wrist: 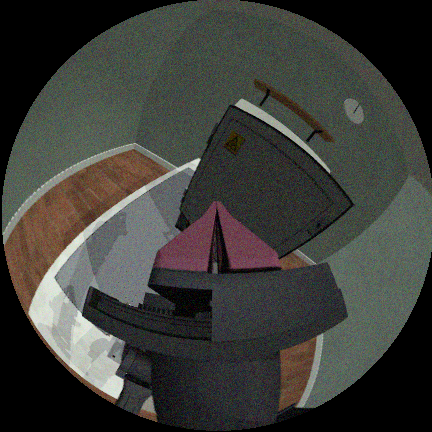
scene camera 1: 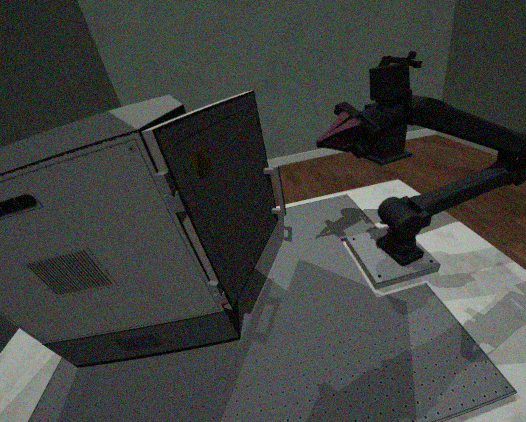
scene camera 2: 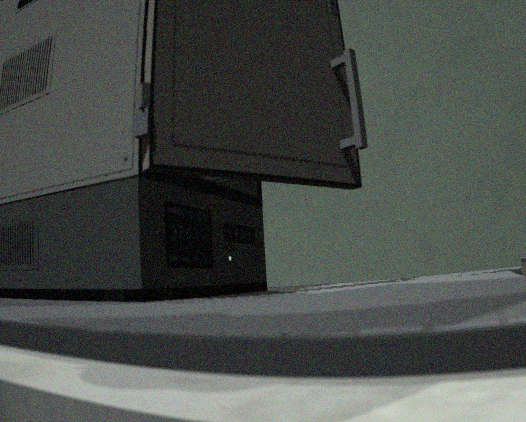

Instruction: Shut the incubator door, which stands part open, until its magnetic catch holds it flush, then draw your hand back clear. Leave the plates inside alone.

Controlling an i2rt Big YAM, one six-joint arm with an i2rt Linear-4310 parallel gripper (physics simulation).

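Places are measured from the arm's base along level axes (x right, y back, z down), in millimetres.
Pixels of known places: gripper, fingertip midpoint: (wrist: 215, 206) (scene camera 1: 317, 143); arm's base at its link origin: (wrist: 142, 356) (scene camera 1: 398, 249).
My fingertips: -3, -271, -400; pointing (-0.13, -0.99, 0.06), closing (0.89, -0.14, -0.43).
Observation:
Ahead of a thing's pixels: the offset from my fingertips to its top centre, as dx, dy, dz. "spot": to the spot under its first point. Level surfaces: height alone.
The grey incubator (scene camera 1: 125, 215) (scene camera 2: 75, 120) stands at the left in both scene views. Its door (scene camera 1: 215, 200) (scene camera 2: 250, 90) (wrist: 270, 185) stands wide open from the hinge side, with a yellow warning label @[spot: -5, -205, -27] (scene camera 1: 201, 161) (wrist: 234, 142) on its dark outer face. The door's bar handle @[spot: +140, -38, +150] (scene camera 1: 281, 190) (scene camera 2: 357, 100) is at the free edge, far from the hinges. My gripper (scene camera 1: 320, 143) (wrist: 215, 206) is shut and empty, its pink fingers pointing toward the door's outer face from some distance, apart from it. The plates and the incubator's inside are hidden. The gripper does not show in scene view 2.
The arm's base plate (scene camera 1: 400, 274) sits on the grey perforated board @[dz +417] (scene camera 1: 320, 320), right of the incubator. A dark boxy shape (scene camera 1: 390, 85) shows beside the wrist. A wooden wall shelf (wrist: 295, 111) and a round clock (wrist: 354, 111) are on the wall beyond the incubator.

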